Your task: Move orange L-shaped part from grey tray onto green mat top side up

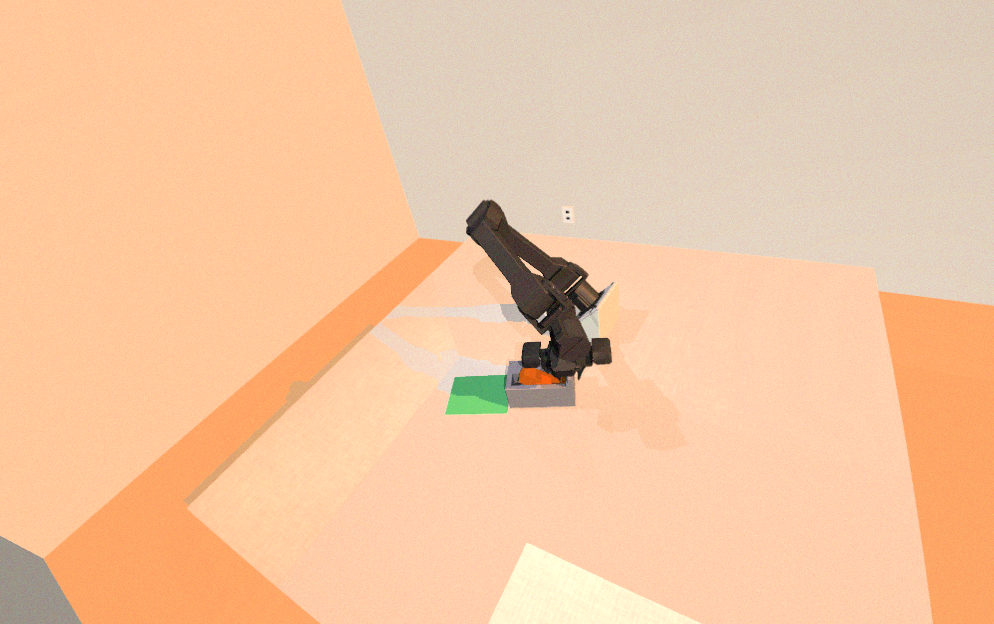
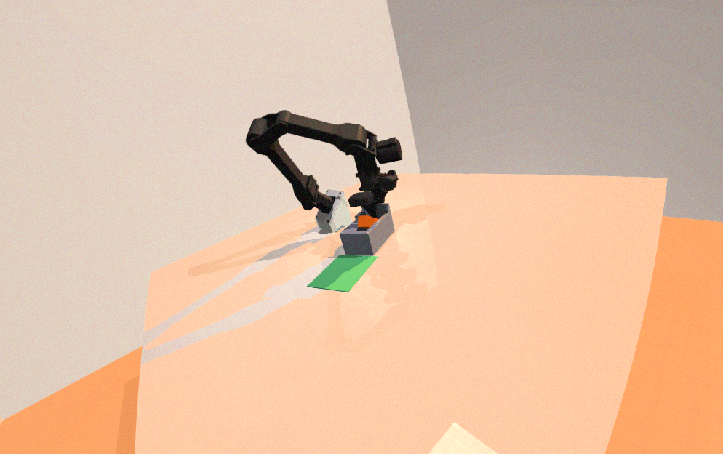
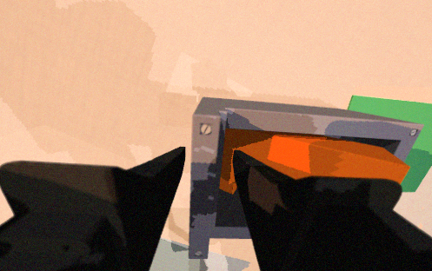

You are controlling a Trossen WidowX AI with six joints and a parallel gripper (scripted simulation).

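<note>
Now: the orange L-shaped part 4 cm to the right of my gripper tip and 1 cm ahead of it. The rest, counted from my gripper tip: green mat 20 cm to the right, 9 cm ahead, 6 cm below.
</note>
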